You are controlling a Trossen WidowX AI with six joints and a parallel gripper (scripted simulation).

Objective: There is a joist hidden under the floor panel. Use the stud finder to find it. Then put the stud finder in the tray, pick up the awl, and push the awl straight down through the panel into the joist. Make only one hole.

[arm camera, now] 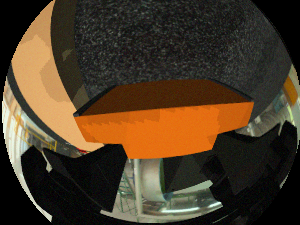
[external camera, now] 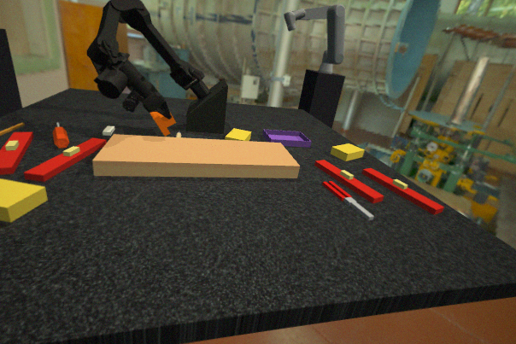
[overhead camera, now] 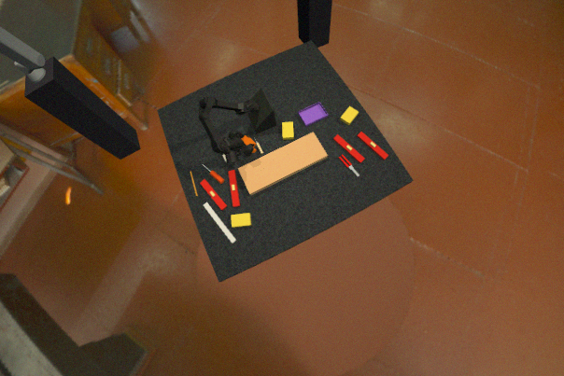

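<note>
Right now the orange stud finder is 1 cm behind my gripper tip and 1 cm to the right of it. Round my gripper tip: small white block 18 cm to the right, 7 cm below; then pencil 6 cm ahead, 44 cm to the right, 7 cm below; then awl 1 cm ahead, 4 cm to the left, 7 cm below.
</note>
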